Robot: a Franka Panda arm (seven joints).
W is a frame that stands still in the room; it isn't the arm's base.
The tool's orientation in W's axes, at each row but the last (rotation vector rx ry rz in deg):
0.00, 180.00, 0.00
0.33, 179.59, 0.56
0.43, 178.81, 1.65
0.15, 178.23, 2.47
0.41, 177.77, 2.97
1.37, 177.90, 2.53
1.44, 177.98, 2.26
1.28, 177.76, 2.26
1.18, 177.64, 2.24
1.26, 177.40, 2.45
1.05, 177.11, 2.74
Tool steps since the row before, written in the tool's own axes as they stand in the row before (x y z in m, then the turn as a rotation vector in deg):
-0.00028, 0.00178, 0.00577, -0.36, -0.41, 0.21
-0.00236, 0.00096, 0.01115, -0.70, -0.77, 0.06
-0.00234, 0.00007, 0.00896, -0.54, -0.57, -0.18
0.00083, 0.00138, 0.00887, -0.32, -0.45, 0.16
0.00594, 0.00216, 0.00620, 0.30, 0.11, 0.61
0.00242, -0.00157, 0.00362, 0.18, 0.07, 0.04
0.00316, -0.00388, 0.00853, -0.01, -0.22, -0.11
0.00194, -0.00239, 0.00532, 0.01, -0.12, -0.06
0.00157, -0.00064, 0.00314, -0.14, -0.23, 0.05
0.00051, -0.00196, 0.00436, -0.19, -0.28, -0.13
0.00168, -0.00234, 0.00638, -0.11, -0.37, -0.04
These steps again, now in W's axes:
0.00028, 0.00178, -0.00577, 0.36, -0.41, -0.21
0.00244, 0.00102, -0.01113, 0.70, -0.77, -0.06
0.00252, 0.00022, -0.00891, 0.53, -0.58, 0.18
-0.00056, 0.00163, -0.00885, 0.32, -0.45, -0.16
-0.00569, 0.00240, -0.00635, -0.28, 0.13, -0.62
-0.00231, -0.00143, -0.00375, -0.18, 0.07, -0.04
-0.00292, -0.00361, -0.00873, 0.00, -0.22, 0.10
-0.00176, -0.00223, -0.00545, -0.01, -0.12, 0.06
-0.00145, -0.00054, -0.00322, 0.14, -0.23, -0.05
-0.00034, -0.00183, -0.00443, 0.18, -0.29, 0.13
-0.00138, -0.00212, -0.00653, 0.10, -0.37, 0.03

